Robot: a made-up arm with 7 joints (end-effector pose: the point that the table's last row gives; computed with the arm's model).
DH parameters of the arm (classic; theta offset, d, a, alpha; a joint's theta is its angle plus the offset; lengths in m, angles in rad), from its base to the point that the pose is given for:
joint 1: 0 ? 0 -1.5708
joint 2: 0 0 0 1.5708
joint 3: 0 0.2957 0.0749 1.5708
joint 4: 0 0 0.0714 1.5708
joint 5: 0 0.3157 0 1.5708
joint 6: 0 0 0.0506 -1.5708
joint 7: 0 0.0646 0 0
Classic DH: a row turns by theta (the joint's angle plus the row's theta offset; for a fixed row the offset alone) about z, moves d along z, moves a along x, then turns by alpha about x.
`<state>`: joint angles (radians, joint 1 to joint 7).
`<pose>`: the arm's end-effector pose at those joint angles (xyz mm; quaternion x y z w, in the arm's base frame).
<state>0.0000 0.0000 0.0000 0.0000 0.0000 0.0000 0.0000</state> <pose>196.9 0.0 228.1 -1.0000 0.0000 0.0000 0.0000</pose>
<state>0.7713 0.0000 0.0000 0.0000 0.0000 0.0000 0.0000</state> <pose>141.2 137.3 228.1 -0.9266 -0.3762 0.0000 0.0000</pose>
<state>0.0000 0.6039 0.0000 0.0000 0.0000 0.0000 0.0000</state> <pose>114.0 0.0 131.3 -0.9548 0.0000 0.2974 0.0000</pose>
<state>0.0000 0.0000 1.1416 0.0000 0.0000 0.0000 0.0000</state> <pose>81.9 179.0 228.1 -0.8415 -0.5403 0.0000 0.0000</pose>
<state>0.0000 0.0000 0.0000 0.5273 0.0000 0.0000 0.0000</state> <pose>371.7 0.0 341.1 -0.9654 0.0000 -0.2606 0.0000</pose>
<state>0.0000 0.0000 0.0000 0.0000 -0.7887 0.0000 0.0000</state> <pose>182.0 35.9 228.1 -0.9232 -0.3842 0.0000 0.0000</pose>
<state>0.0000 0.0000 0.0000 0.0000 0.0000 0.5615 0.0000</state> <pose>154.7 0.0 211.1 -0.9608 0.0000 0.2771 0.0000</pose>
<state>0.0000 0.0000 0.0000 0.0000 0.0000 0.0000 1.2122</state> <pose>196.9 0.0 228.1 -0.8219 0.5697 0.0000 0.0000</pose>
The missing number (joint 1, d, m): 0.3127
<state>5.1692 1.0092 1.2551 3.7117 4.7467 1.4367 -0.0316</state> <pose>39.0 -519.8 620.9 0.5972 -0.7080 0.2714 0.2616</pose>
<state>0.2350 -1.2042 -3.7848 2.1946 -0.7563 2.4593 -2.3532</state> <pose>-563.9 100.5 285.0 -0.4335 0.4513 -0.3021 0.7191</pose>
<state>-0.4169 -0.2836 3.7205 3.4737 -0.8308 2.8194 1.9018</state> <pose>-110.6 117.5 835.1 -0.9544 -0.2526 0.1460 0.0625</pose>
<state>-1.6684 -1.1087 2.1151 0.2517 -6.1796 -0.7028 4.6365</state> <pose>270.8 51.3 183.2 0.2930 0.8402 -0.0978 0.4457</pose>
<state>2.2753 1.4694 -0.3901 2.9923 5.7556 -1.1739 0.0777</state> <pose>-424.8 431.4 377.1 0.2891 -0.3780 -0.4315 0.7664</pose>
